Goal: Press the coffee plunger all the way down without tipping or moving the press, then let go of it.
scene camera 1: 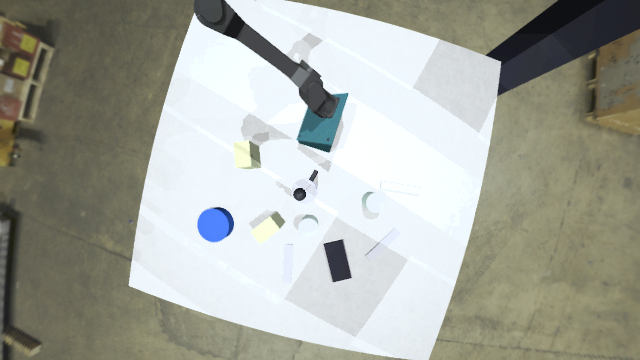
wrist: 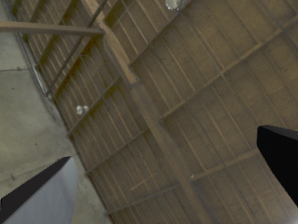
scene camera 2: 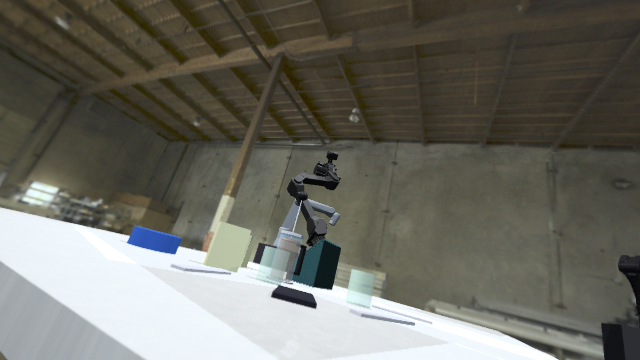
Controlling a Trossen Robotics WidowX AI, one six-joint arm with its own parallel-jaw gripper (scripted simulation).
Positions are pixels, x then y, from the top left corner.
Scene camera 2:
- blue disc: 144, 238
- pale yellow block: 225, 252
